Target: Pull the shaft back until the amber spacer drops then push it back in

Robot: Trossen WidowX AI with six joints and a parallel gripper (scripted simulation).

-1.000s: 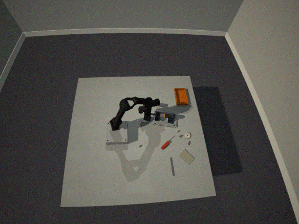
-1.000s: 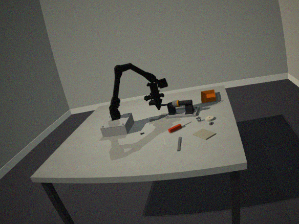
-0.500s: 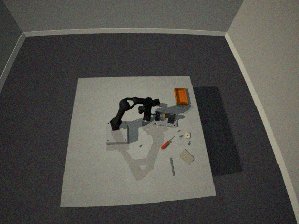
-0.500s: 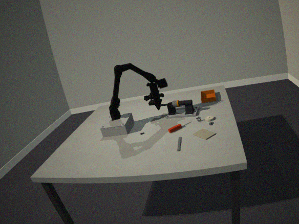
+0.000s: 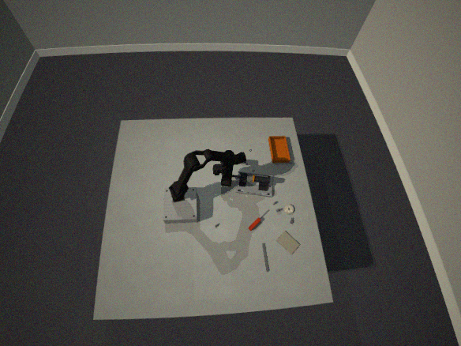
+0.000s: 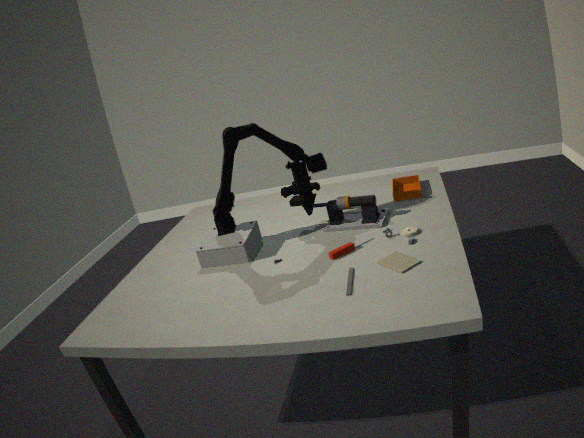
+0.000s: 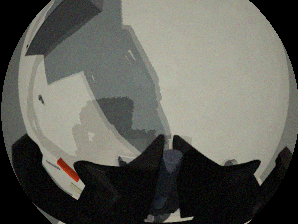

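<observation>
Right now the shaft is 7 cm ahead of my gripper tip, 3 cm to the right of it and 3 cm above it. Also, from my gripper tip: white disc (33 cm ahead, 28 cm to the right, 4 cm below); then amber spacer (15 cm ahead, 6 cm to the right, 3 cm above); then orange bin (42 cm ahead, 15 cm to the left, 4 cm below).
</observation>
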